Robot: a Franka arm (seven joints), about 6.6 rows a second.
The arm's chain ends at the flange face. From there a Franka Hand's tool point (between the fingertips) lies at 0.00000 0.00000 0.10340 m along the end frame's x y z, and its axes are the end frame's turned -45 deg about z.
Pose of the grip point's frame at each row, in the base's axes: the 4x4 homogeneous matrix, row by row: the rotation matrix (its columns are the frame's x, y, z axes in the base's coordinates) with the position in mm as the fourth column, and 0 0 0 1 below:
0.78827 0.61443 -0.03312 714.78; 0.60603 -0.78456 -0.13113 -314.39; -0.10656 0.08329 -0.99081 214.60; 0 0 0 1
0.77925 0.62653 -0.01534 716.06; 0.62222 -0.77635 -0.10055 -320.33; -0.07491 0.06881 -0.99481 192.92; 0 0 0 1
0.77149 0.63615 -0.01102 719.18; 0.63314 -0.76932 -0.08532 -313.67; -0.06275 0.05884 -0.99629 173.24; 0 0 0 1
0.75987 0.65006 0.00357 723.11; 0.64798 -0.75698 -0.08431 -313.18; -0.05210 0.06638 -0.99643 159.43; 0 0 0 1
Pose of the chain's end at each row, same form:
0.99186 -0.12292 -0.03312 718.20; -0.12624 -0.98330 -0.13113 -300.83; -0.01645 0.13424 -0.99081 317.05; 0 0 0 1
0.99404 -0.10799 -0.01534 717.65; -0.10899 -0.98894 -0.10055 -309.93; -0.00431 0.10163 -0.99481 295.78; 0 0 0 1
0.99535 -0.09570 -0.01102 720.32; -0.09629 -0.99169 -0.08532 -304.85; -0.00276 0.08598 -0.99629 276.26; 0 0 0 1
0.99697 -0.07765 0.00357 722.74; -0.07707 -0.99346 -0.08431 -304.46; 0.01010 0.08378 -0.99643 262.46; 0 0 0 1

